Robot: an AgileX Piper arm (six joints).
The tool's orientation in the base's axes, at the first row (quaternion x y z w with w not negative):
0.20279 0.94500 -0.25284 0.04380
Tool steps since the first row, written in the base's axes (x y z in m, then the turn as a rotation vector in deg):
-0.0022 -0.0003 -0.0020 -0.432 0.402 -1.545
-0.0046 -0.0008 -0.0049 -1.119 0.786 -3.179
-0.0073 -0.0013 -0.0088 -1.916 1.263 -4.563
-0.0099 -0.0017 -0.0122 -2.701 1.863 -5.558
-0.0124 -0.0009 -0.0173 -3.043 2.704 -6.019
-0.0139 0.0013 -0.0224 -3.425 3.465 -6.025
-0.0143 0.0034 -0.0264 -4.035 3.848 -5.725
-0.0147 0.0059 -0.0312 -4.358 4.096 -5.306
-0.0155 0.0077 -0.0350 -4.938 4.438 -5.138
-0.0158 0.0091 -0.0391 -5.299 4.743 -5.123
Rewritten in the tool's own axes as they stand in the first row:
0.0023 -0.0002 0.0019 0.826 0.853 1.151
0.0048 -0.0002 0.0047 1.896 1.630 2.393
0.0078 0.0001 0.0084 3.053 2.320 3.374
0.0107 0.0003 0.0116 4.171 2.934 3.956
0.0142 0.0022 0.0157 4.873 3.672 3.946
0.0173 0.0057 0.0191 5.498 4.121 3.582
0.0192 0.0090 0.0215 6.138 4.038 3.144
0.0213 0.0131 0.0245 6.445 3.910 2.663
0.0234 0.0159 0.0269 7.068 3.868 2.359
0.0250 0.0188 0.0298 7.505 3.955 2.202

